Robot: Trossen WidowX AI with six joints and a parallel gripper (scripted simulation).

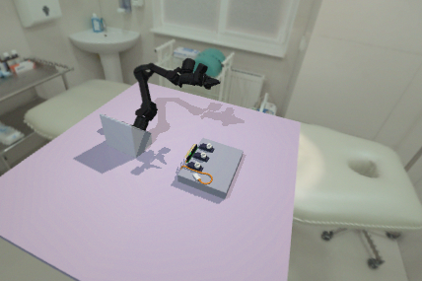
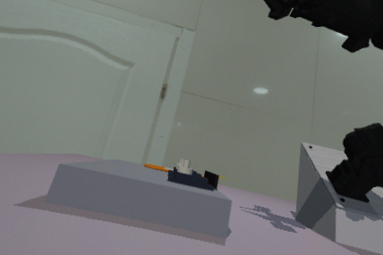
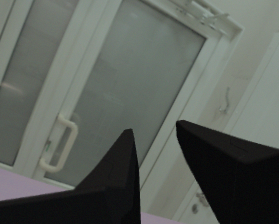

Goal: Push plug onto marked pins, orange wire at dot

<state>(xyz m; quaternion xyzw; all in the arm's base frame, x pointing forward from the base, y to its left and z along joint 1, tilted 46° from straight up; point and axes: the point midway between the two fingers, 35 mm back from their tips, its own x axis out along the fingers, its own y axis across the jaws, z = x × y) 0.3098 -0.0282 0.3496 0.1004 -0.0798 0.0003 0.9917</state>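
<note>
The green band lies 320 mm below my gripper tip, 220 mm to the right of it and 20 mm behind it. From my gripper tip the other things lie so: grey printed holder: 360 mm below, 190 mm to the right, 130 mm ahead.
</note>
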